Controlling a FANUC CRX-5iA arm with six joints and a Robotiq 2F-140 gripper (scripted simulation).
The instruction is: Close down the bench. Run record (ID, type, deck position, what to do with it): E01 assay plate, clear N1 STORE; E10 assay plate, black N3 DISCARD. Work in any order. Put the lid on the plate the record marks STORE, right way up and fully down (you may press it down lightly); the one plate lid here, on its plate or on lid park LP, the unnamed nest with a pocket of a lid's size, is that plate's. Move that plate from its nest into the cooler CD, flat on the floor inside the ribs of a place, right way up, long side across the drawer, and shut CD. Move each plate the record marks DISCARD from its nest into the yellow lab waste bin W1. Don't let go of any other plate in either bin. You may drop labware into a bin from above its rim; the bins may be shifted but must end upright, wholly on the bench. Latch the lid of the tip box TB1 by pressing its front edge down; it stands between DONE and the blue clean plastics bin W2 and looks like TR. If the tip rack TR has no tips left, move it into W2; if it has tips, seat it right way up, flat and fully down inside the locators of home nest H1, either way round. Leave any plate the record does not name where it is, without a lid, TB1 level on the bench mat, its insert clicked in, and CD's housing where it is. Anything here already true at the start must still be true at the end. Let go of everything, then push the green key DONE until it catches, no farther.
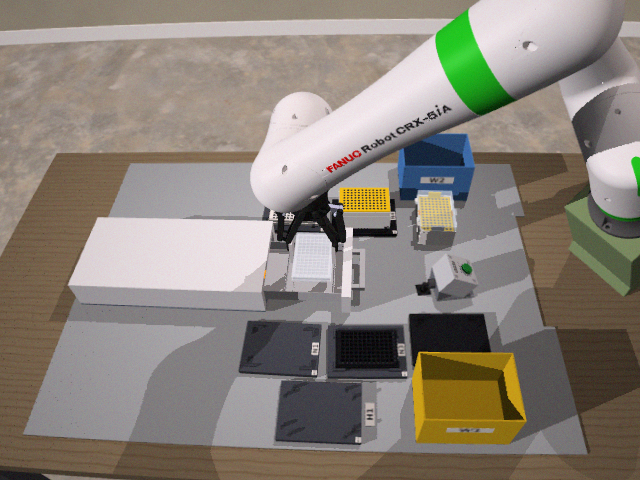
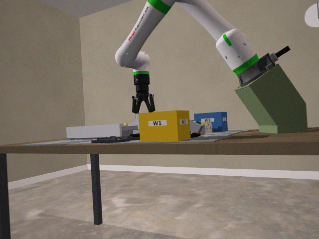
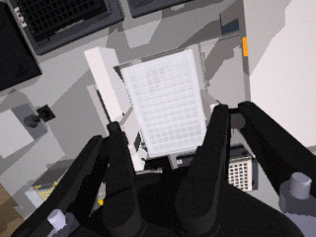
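My hand is 30 mm short of the cooler drawer and 70 mm above it. From my hand the other things lie so: pale plate: 90 mm ahead, 190 mm to the right, 80 mm below; then nest N1: 40 mm ahead, 200 mm to the left, 90 mm below; then white cooler CD: 170 mm ahead, 20 mm to the left, 70 mm below.
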